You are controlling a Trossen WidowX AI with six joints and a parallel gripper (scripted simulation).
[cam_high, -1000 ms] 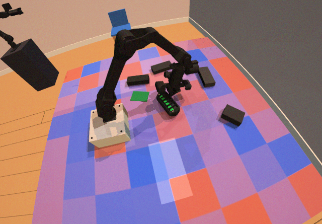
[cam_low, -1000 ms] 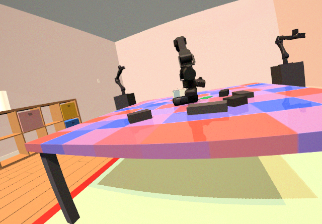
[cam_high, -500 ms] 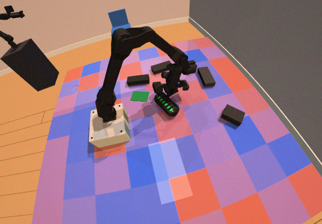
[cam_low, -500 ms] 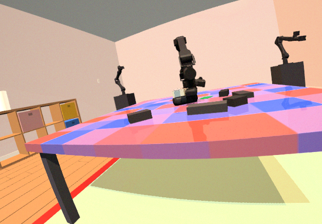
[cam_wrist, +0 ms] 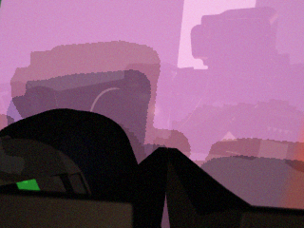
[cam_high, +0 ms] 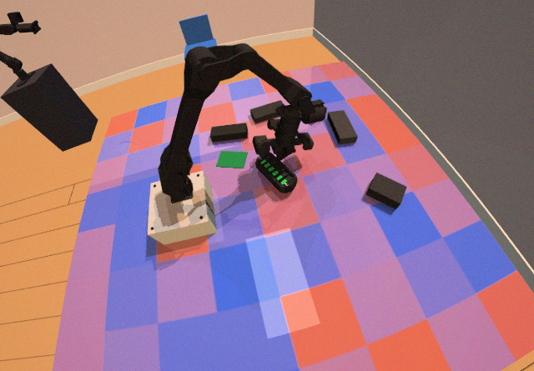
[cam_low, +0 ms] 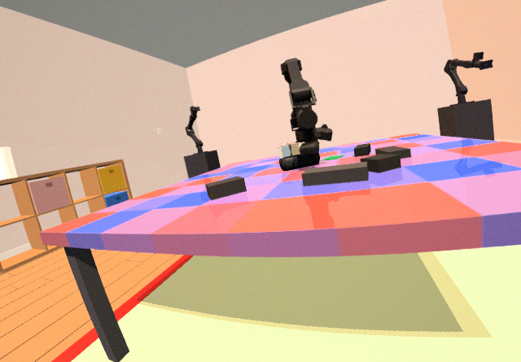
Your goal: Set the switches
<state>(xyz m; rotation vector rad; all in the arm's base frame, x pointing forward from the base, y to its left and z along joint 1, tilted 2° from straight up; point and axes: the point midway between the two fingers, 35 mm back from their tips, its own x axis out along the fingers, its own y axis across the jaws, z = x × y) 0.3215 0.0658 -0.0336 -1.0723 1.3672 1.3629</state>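
Right now my gripper tip is 15 cm past the flat green square, 7 cm to the right of it and 1 cm above it. Round my gripper tip: small cube 22 cm ahead, 18 cm to the left, 1 cm above.
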